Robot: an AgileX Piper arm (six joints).
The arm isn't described. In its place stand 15 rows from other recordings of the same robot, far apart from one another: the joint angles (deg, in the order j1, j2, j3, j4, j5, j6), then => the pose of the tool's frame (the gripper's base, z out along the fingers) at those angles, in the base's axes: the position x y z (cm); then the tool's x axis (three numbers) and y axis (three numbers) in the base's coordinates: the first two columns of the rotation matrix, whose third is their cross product.
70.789, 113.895, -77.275, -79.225, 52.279, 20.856 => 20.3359 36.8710 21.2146 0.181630 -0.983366 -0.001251 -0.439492 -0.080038 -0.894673
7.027, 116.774, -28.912, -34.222, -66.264, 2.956 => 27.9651 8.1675 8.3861 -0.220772 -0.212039 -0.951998 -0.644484 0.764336 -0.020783
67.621, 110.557, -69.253, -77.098, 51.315, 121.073 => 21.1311 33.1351 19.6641 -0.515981 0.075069 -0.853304 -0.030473 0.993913 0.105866
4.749, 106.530, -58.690, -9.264, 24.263, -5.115 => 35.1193 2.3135 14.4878 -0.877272 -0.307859 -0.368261 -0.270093 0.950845 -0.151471
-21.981, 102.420, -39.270, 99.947, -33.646, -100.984 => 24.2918 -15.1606 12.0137 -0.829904 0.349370 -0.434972 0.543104 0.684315 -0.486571
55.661, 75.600, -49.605, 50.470, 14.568, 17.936 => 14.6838 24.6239 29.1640 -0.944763 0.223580 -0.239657 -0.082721 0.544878 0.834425
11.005, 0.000, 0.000, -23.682, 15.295, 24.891 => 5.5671 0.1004 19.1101 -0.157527 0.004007 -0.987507 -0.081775 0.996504 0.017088
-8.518, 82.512, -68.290, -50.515, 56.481, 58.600 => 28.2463 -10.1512 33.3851 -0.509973 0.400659 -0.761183 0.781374 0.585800 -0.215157
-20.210, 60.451, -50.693, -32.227, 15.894, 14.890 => 21.2657 -9.2446 36.0535 -0.415575 -0.143562 -0.898158 0.369908 0.875439 -0.311086
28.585, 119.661, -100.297, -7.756, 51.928, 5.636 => 40.7165 21.0846 22.5676 -0.808736 -0.424159 -0.407475 -0.426126 0.900059 -0.091157
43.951, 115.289, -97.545, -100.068, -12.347, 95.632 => 34.0138 35.4518 30.5021 -0.117822 -0.224124 -0.967412 -0.837308 0.546180 -0.024559
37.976, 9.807, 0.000, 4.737, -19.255, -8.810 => 5.5228 3.9967 23.2629 0.240195 0.091602 -0.966393 -0.577800 0.813465 -0.066505
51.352, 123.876, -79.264, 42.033, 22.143, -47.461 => 26.0193 36.2151 11.9616 -0.404336 -0.710558 -0.575864 -0.904287 0.404917 0.135308
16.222, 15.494, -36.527, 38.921, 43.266, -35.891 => 2.2356 4.7313 35.0921 -0.106607 -0.120050 -0.987027 -0.672188 0.740175 -0.017424
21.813, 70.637, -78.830, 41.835, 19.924, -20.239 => 24.3437 11.9711 47.7875 -0.223755 0.266544 -0.937490 -0.528157 0.775246 0.346473
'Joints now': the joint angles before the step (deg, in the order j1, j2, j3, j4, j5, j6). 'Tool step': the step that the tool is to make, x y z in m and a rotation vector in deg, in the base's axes. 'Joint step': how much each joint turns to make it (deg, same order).
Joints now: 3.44, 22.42, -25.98, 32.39, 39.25, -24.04
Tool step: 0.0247, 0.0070, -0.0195, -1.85, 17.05, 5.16
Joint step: 0.02, 12.20, -1.31, 0.50, 8.04, -1.42
